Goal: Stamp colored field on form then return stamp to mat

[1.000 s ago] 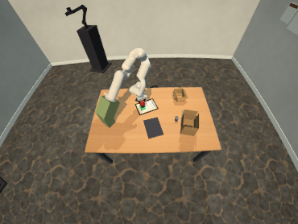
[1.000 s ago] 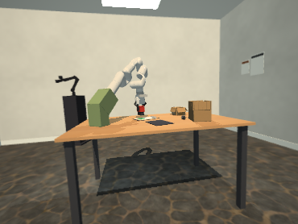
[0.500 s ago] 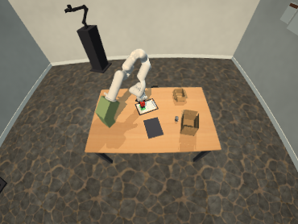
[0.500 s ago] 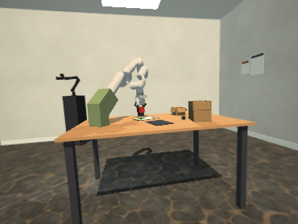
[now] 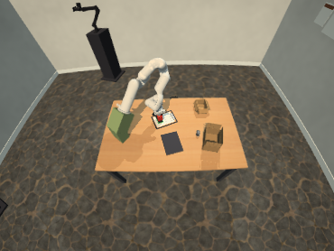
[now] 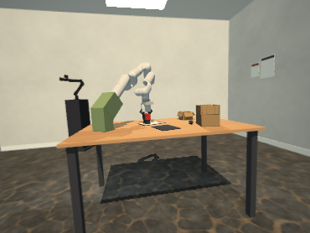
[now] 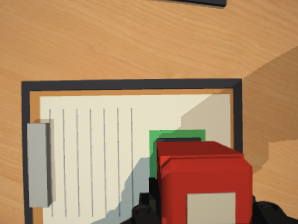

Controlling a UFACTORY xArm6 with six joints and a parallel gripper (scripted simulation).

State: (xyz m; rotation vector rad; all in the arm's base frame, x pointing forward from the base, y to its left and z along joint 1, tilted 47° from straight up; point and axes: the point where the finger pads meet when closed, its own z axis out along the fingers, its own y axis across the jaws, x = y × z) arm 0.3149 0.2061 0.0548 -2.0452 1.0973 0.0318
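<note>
Now: hand 20 mm above the red stamp. Also, from my hand: small dark object 440 mm ahead, 60 mm to the right, 50 mm below; then form 60 mm ahead, 40 mm to the left, 70 mm below; then dark mat 220 mm ahead, 230 mm to the right, 70 mm below.
</note>
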